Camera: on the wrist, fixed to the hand. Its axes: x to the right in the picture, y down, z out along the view.
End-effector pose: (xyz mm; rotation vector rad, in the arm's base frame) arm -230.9 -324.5 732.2 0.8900 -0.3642 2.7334
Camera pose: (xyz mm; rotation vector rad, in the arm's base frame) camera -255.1 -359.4 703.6 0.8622 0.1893 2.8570
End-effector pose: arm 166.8 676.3 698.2 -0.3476 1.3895 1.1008
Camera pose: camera 117.8 678.1 713.2 -0.1268 1.6242 0.7890
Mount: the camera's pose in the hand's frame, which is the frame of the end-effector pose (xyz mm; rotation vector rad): -3.5 44.7 -24.8 0.3822 0.0772 -0.0201
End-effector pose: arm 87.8 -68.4 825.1 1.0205 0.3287 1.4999
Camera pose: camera 39.5 -73.2 841.6 1.2547 0.6983 1.4922
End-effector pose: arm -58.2 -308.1 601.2 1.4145 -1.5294 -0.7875
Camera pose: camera -54.7 -295.2 650.7 1.7166 -1.6669 -0.4590
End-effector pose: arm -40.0 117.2 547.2 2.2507 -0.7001 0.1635
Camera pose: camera -64.4 111.1 591.9 2.5963 -0.6468 0.4014
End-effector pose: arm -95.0 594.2 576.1 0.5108 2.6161 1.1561
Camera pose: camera -90.7 604.3 626.1 0.5157 2.9152 0.6794
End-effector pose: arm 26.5 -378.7 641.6 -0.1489 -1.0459 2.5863
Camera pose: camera 22.9 -393.6 592.7 -0.1393 -0.5093 2.6813
